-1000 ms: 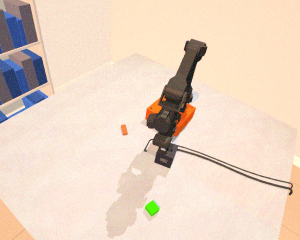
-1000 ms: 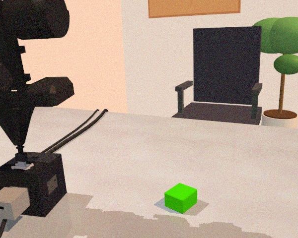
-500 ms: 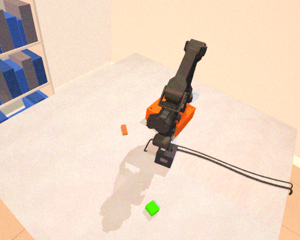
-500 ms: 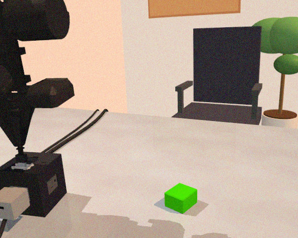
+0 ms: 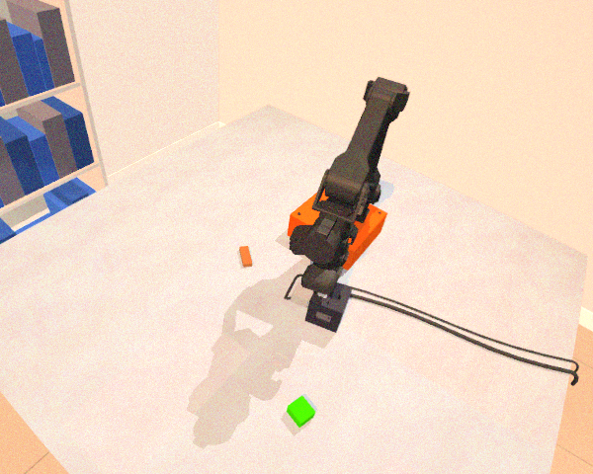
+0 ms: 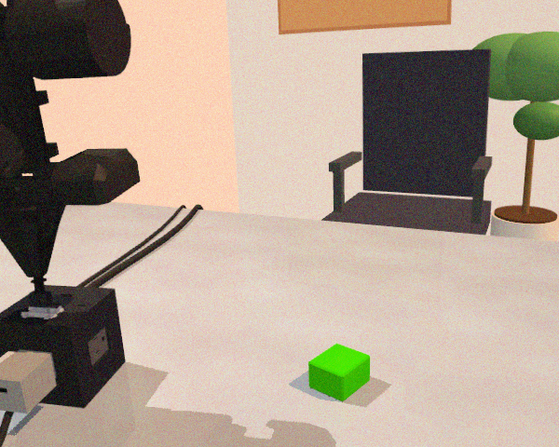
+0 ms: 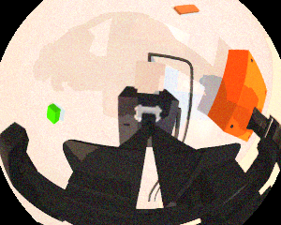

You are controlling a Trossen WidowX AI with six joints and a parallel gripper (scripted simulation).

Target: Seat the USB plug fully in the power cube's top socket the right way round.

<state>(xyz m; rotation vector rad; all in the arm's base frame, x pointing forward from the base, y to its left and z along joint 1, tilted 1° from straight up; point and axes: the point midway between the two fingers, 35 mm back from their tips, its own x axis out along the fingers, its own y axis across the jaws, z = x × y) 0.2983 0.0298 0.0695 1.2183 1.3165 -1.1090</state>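
My gripper tip is 2 cm above the small USB plug. Also, from my gripper tip: pale socket: 4 cm below; then green cube: 24 cm ahead, 6 cm to the left, 10 cm below.
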